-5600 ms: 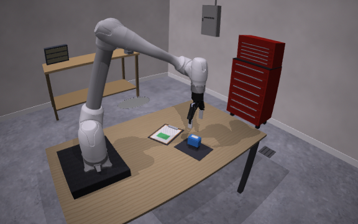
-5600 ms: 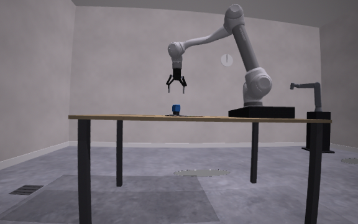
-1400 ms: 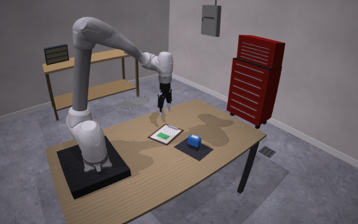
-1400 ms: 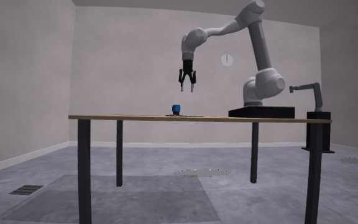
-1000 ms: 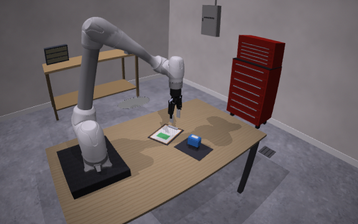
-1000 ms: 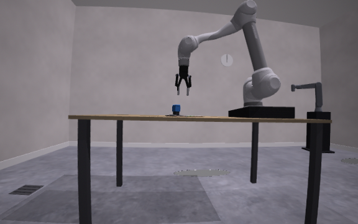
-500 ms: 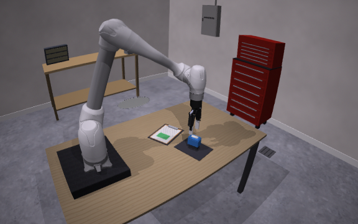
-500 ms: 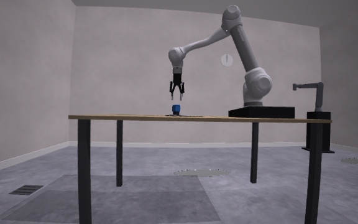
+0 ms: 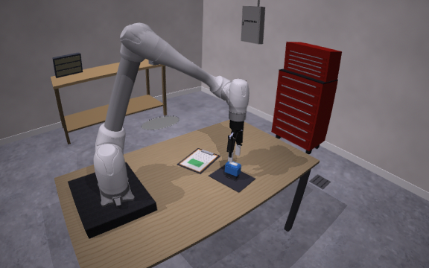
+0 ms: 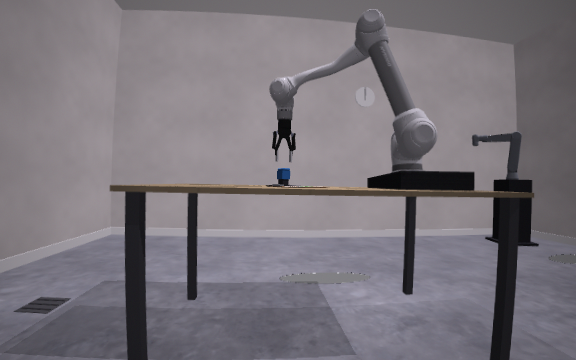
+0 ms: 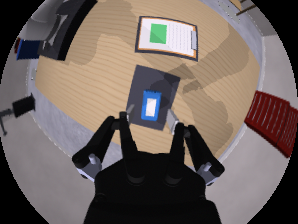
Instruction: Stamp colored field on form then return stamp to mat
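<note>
Now: hand 120 mm above the stamp. From my hand the other things lie so: clipboard 270 mm to the left, 160 mm below, 70 mm behind; then mat 170 mm below.
</note>
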